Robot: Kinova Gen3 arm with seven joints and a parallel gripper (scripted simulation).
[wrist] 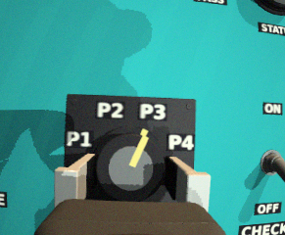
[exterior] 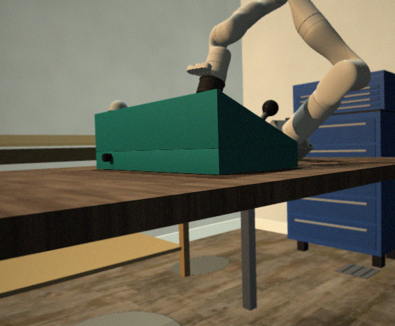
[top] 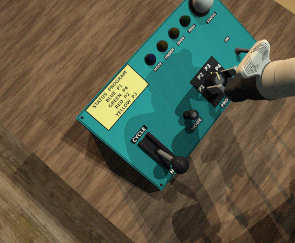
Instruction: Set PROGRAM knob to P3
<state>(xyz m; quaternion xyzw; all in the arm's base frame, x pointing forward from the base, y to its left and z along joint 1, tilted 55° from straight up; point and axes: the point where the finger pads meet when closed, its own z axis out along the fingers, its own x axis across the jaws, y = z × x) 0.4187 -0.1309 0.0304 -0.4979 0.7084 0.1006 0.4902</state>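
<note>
Right now my hand is 60 mm to the right of the teal console, 40 mm short of it and 20 mm above it. Round my hand: cycle lever: 240 mm to the left, 20 mm behind, 10 mm above; mode button: 120 mm to the left, 10 mm ahead; check toggle: 120 mm to the right, 10 mm below.
</note>
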